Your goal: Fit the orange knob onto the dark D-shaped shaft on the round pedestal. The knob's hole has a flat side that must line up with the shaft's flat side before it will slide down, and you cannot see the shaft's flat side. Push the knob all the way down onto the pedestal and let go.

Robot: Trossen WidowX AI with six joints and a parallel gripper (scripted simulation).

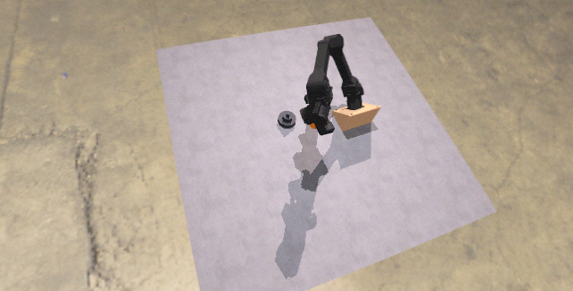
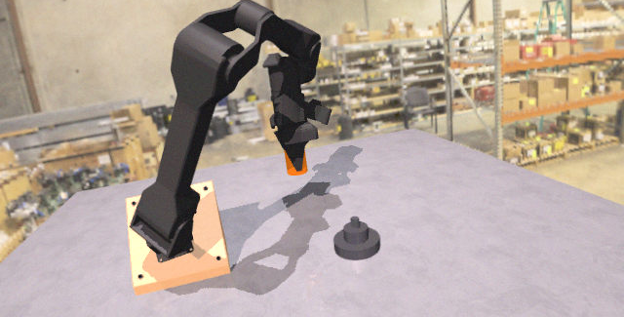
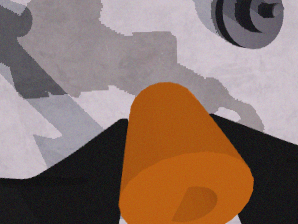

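Right now the pedestal is 50 mm ahead of my gripper tip, 130 mm to the right of it and 100 mm below it. Round my gripper tip: orange knob (20 mm above).
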